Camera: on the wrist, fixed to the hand. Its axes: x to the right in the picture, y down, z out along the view.
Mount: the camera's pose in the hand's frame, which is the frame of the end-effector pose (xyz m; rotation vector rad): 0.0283 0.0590 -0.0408 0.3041 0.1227 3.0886
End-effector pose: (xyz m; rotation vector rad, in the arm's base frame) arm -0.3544 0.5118 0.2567 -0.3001 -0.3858 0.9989
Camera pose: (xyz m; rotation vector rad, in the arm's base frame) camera -0.3670 0.5634 0.2008 0.2992 -0.5435 -2.1538
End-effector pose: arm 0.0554 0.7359 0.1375 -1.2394 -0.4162 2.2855
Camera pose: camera 0.0601 0.7042 0.0674 0.3647 -1.1720 -0.5662
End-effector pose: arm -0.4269 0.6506 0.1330 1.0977 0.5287 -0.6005
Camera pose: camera -0.3702 0.7027 0.1380 0.9331 -1.3663 2.1034
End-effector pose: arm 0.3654 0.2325 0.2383 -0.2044 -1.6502 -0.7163
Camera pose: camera 0.4232 0.2492 0.2866 -1.6562 0.1792 1.7424
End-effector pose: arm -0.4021 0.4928 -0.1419 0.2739 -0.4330 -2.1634
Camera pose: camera -0.3611 0.4292 -0.1565 -0.1960 -0.3780 0.9336
